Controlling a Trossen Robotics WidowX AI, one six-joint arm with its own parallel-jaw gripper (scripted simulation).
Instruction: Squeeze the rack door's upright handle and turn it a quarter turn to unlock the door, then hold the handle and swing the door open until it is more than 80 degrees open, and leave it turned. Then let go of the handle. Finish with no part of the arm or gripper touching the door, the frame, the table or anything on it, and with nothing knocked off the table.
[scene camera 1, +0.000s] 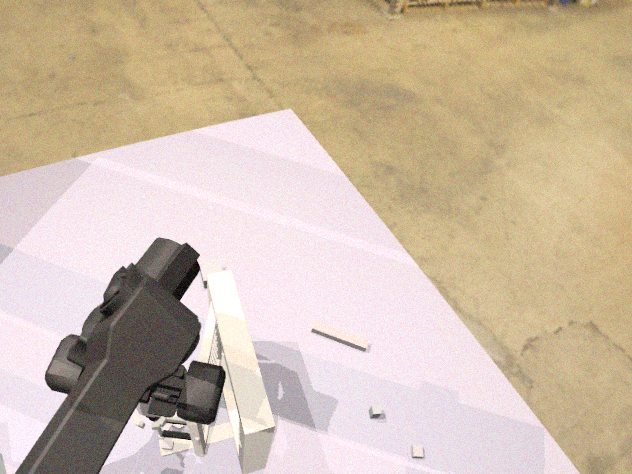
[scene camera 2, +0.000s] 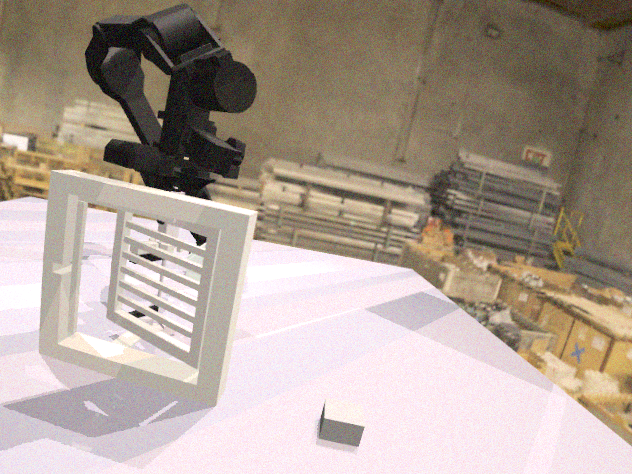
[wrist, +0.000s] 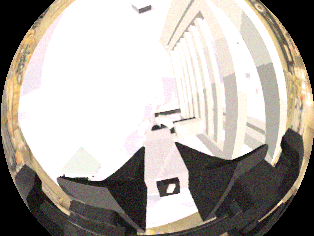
I see my gripper (scene camera 2: 168, 223), a slatted door (scene camera 2: 142, 253) and a flat bar (scene camera 1: 331, 332).
My gripper shows as well in scene camera 1 (scene camera 1: 147, 405) and in the wrist view (wrist: 160, 148). The slatted door shows as well in the wrist view (wrist: 190, 79).
